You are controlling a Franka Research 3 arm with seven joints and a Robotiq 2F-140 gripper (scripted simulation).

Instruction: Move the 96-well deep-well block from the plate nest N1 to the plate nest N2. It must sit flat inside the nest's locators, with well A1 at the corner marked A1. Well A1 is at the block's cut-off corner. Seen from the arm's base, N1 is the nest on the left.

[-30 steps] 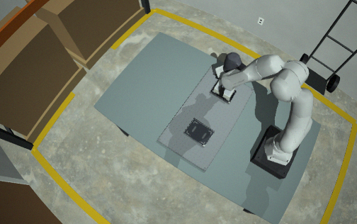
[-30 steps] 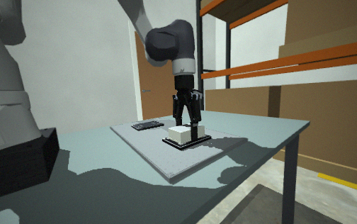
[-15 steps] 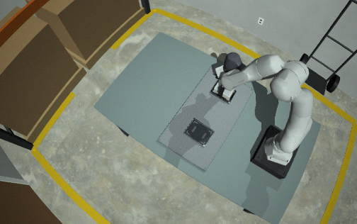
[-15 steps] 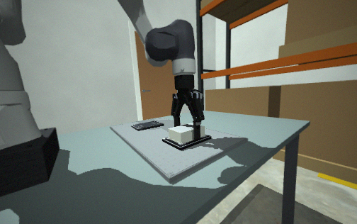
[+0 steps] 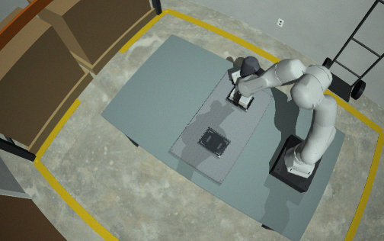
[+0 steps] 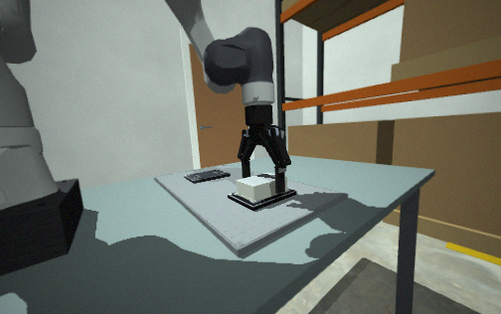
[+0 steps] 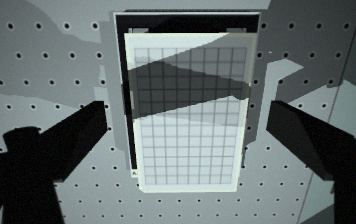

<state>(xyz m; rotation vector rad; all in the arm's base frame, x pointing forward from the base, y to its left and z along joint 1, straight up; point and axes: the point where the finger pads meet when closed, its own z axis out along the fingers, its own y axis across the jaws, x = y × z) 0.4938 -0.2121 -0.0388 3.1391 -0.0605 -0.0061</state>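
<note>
The white 96-well deep-well block lies 1 cm below my hand. Round my hand: black plate nest N2: 3 cm below; then plate nest N1: 35 cm to the left, 3 cm below.
</note>
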